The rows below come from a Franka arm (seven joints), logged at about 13 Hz.
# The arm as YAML. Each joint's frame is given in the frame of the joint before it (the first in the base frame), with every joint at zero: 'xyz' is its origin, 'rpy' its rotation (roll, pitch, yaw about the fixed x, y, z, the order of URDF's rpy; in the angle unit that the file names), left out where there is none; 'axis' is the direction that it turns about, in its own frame. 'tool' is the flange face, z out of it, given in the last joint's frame.
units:
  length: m
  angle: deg
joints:
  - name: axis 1
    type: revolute
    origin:
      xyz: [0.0, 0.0, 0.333]
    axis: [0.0, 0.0, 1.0]
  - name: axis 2
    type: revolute
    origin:
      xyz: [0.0, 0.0, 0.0]
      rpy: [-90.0, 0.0, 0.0]
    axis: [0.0, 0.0, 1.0]
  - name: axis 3
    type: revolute
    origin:
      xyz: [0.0, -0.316, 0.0]
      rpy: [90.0, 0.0, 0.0]
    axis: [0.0, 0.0, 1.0]
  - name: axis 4
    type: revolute
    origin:
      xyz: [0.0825, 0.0, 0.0]
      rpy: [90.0, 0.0, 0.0]
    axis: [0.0, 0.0, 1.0]
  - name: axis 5
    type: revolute
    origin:
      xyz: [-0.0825, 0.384, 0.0]
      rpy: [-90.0, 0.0, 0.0]
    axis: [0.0, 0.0, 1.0]
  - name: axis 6
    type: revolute
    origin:
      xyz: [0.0, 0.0, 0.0]
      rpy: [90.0, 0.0, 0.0]
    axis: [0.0, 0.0, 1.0]
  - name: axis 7
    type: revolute
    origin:
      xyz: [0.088, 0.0, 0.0]
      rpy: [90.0, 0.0, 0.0]
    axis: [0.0, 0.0, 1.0]
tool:
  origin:
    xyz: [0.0, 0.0, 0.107]
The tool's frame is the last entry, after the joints.
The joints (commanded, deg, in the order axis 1, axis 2, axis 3, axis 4, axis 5, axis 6, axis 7), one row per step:
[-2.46 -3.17 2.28 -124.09 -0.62 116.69 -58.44]
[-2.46 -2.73 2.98 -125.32 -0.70 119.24 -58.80]
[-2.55 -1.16 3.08 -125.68 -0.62 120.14 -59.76]
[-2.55 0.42 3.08 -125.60 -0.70 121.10 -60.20]
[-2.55 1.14 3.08 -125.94 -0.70 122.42 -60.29]
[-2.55 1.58 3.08 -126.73 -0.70 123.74 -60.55]
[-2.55 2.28 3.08 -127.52 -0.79 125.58 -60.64]
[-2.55 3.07 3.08 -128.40 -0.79 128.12 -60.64]
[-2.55 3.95 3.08 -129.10 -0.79 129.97 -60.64]
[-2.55 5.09 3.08 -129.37 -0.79 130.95 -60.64]
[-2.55 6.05 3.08 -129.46 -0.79 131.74 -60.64]
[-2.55 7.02 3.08 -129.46 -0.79 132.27 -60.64]
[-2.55 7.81 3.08 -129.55 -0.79 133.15 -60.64]
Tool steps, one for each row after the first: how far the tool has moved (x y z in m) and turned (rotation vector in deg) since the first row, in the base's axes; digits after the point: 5 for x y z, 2 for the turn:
[0.00033 0.00630 -0.01006 -0.04 -0.87 1.13]
[0.00219 0.00641 -0.02577 0.18 0.16 2.06]
[0.00581 0.00634 -0.03817 0.25 0.71 2.55]
[0.00728 0.00636 -0.04551 0.30 0.45 2.66]
[0.00623 0.00638 -0.05368 0.35 0.36 2.93]
[0.00612 0.00637 -0.06343 0.34 0.01 3.09]
[0.00666 0.00645 -0.07359 0.39 -0.86 3.12]
[0.00652 0.00652 -0.08412 0.44 -1.14 3.13]
[0.00675 0.00657 -0.09508 0.52 -0.71 3.14]
[0.00747 0.00661 -0.10337 0.59 -0.45 3.14]
[0.00806 0.00666 -0.11149 0.65 -0.01 3.14]
[0.00879 0.00671 -0.11813 0.70 -0.02 3.14]

